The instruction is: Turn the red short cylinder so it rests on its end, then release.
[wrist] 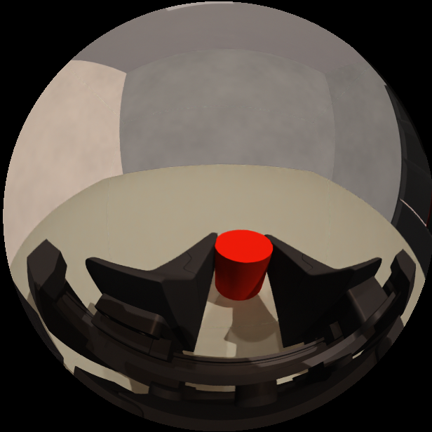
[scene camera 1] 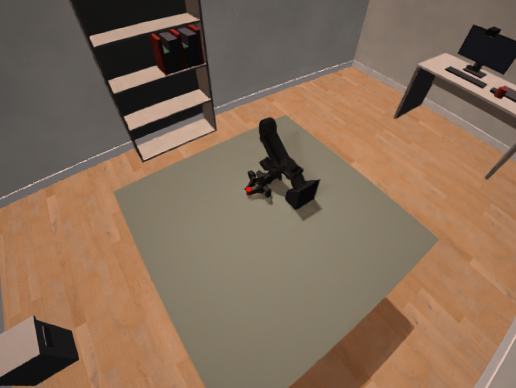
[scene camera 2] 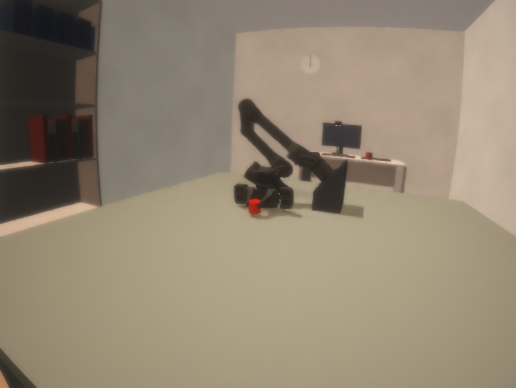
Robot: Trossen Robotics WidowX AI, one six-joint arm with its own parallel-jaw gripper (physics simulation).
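The red short cylinder [scene camera 1: 249, 191] [scene camera 2: 254, 207] [wrist: 242, 270] is upright between the two fingertips, with its flat round end facing up in the wrist view. My gripper [scene camera 1: 252, 190] [scene camera 2: 255, 204] [wrist: 240, 239] is shut on it, one dark finger against each side. The gripper is low and lies nearly level, close over the green-grey mat [scene camera 1: 240, 280] [scene camera 2: 250, 300]. In scene camera 2 the cylinder's lower end is very near the mat; whether it touches the mat I cannot tell.
The arm's base [scene camera 1: 302, 195] [scene camera 2: 329, 192] stands on the mat to the right of the gripper. A bookshelf [scene camera 1: 209, 95] [scene camera 2: 90, 145] stands by the wall beyond the mat. A desk [scene camera 1: 429, 62] with a monitor [scene camera 1: 486, 49] [scene camera 2: 341, 135] stands farther off.
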